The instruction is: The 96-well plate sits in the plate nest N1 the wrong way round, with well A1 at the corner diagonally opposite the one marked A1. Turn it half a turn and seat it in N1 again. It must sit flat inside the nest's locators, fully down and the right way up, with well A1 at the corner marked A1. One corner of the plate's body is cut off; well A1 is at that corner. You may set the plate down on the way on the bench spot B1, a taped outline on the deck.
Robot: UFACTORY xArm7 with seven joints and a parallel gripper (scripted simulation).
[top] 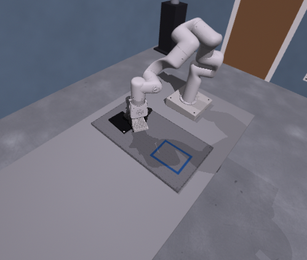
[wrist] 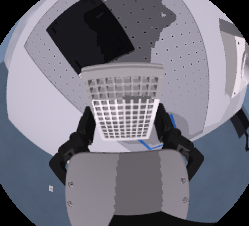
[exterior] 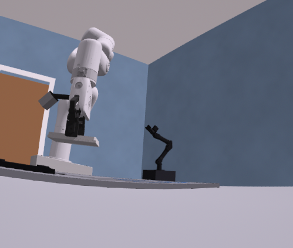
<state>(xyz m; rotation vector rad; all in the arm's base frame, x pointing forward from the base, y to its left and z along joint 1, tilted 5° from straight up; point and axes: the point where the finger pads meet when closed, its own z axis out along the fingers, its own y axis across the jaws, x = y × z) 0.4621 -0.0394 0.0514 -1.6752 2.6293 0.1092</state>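
Now: the black plate nest N1 13 cm to the right of my hand, 10 cm below it and 1 cm ahead of it. From my hand the other things lie so: white 96-well plate: 1 cm below.
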